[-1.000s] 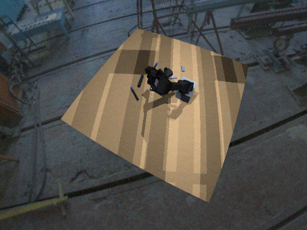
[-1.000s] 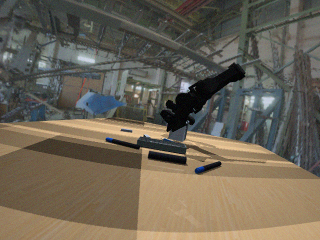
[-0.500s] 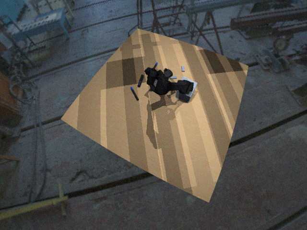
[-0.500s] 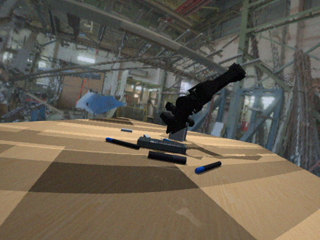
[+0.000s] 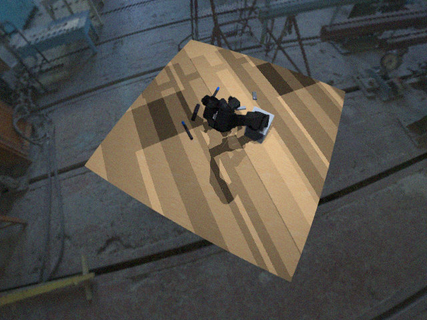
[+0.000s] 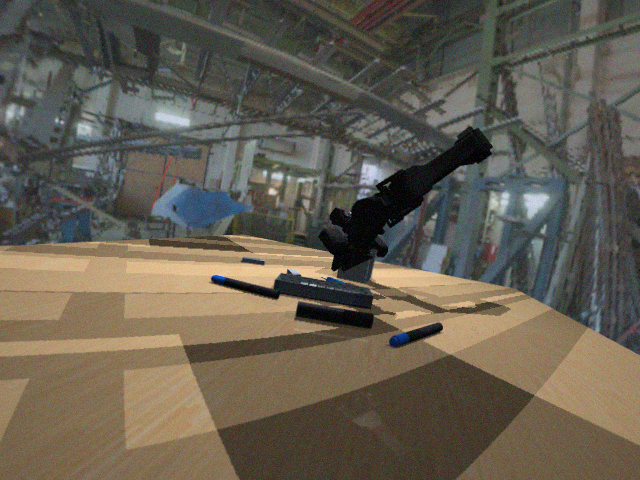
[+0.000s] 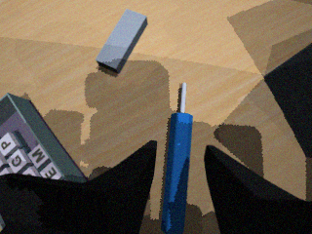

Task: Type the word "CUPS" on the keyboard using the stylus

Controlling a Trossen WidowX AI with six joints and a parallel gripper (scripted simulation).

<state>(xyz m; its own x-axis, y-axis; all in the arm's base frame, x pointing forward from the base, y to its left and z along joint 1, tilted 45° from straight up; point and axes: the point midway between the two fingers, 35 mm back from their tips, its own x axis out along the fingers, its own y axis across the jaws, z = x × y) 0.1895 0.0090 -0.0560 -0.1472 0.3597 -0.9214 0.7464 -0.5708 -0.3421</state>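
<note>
My gripper tip is now 10 mm past the blue stylus, 10 mm to the left of it and 30 mm above it. Also, from my gripper tip: stylus tip 30 mm behind, 30 mm to the right, 30 mm below.
</note>
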